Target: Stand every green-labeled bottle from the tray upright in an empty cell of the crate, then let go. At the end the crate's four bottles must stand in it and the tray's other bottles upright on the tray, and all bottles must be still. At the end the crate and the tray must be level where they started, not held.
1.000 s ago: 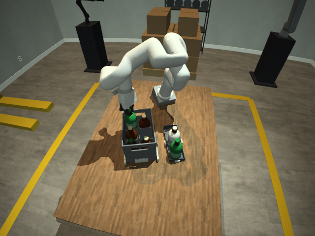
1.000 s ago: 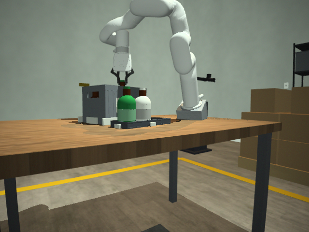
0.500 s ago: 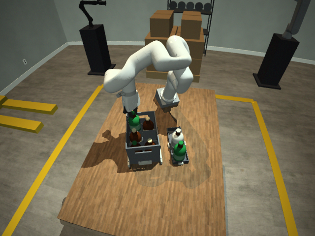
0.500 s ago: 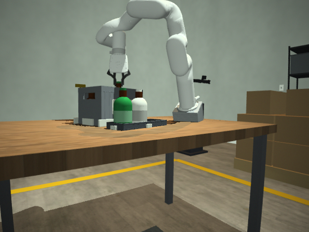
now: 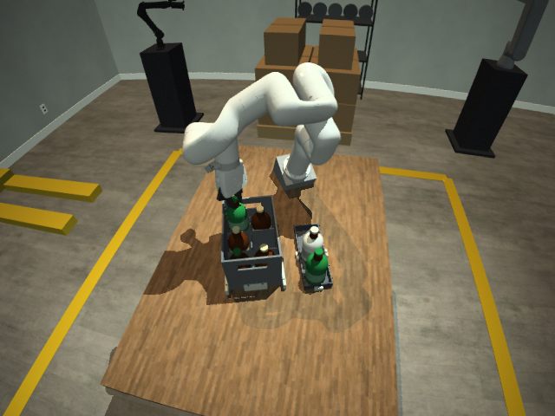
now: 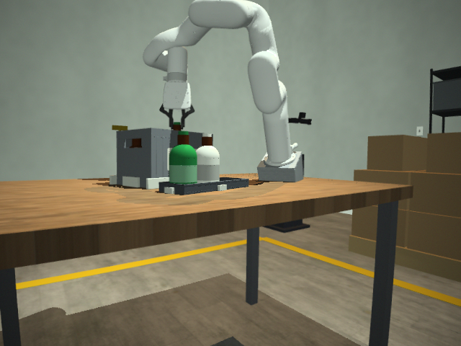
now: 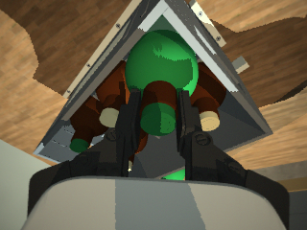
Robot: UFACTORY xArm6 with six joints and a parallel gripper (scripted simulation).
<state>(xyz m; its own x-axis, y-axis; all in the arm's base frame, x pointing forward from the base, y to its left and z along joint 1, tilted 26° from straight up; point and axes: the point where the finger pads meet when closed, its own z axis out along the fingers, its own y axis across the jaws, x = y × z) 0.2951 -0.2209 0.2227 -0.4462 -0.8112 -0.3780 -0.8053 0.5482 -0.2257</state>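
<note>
Now: the grey crate 13 cm below my hand, 7 cm to the left of it and 7 cm ahead of it. Also, from my hand: tray 28 cm to the left, 20 cm below, 4 cm ahead; then white-labeled bottle 28 cm to the left, 13 cm below, 4 cm ahead.
</note>
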